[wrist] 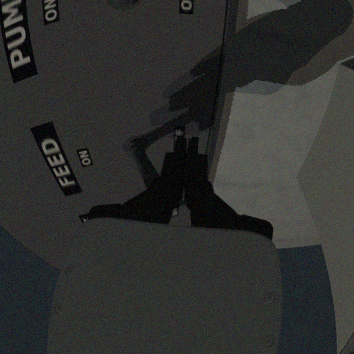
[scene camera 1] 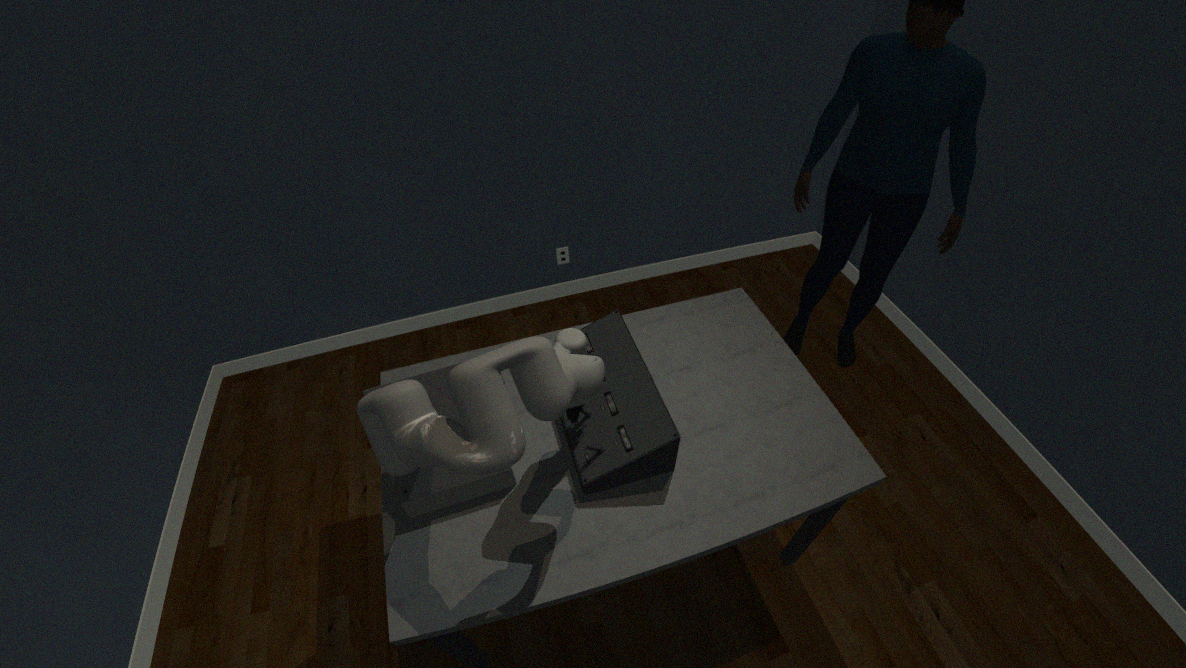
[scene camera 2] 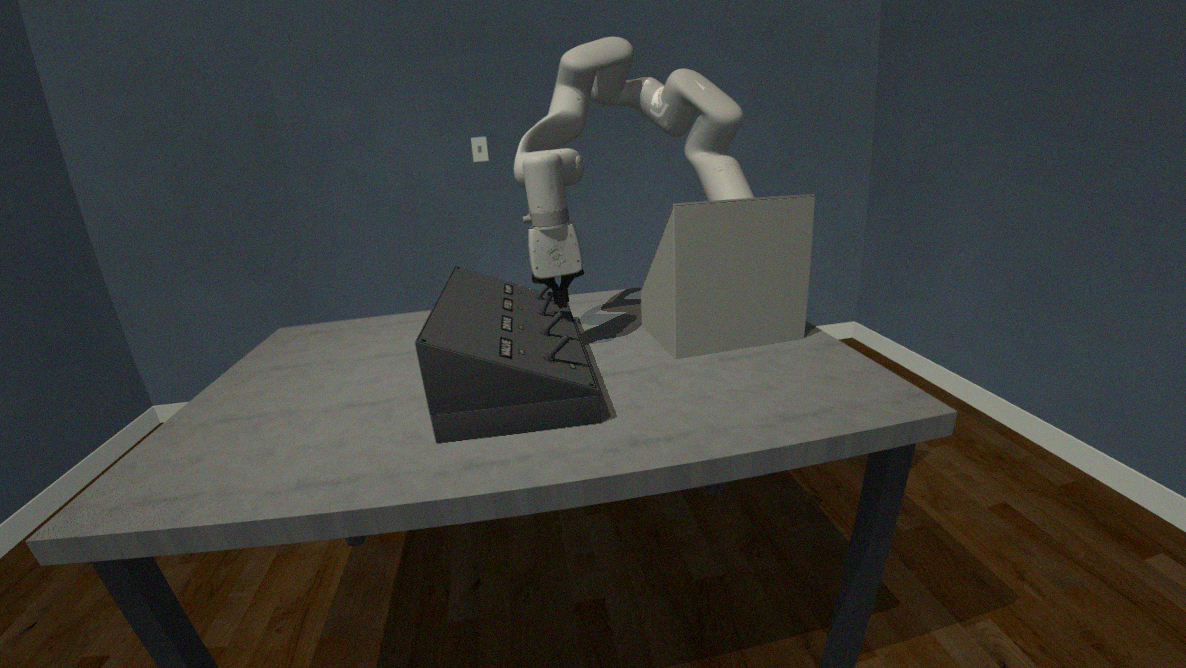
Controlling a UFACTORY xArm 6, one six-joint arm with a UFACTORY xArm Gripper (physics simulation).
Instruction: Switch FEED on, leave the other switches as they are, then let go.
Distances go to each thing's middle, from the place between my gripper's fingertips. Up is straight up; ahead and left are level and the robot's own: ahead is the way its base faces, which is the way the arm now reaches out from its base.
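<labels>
I consider the dark sloped switch panel (scene camera 2: 483, 351): my hand is 2 cm above it, and it is also 5 cm to the right of the panel and 12 cm short of it.
</labels>
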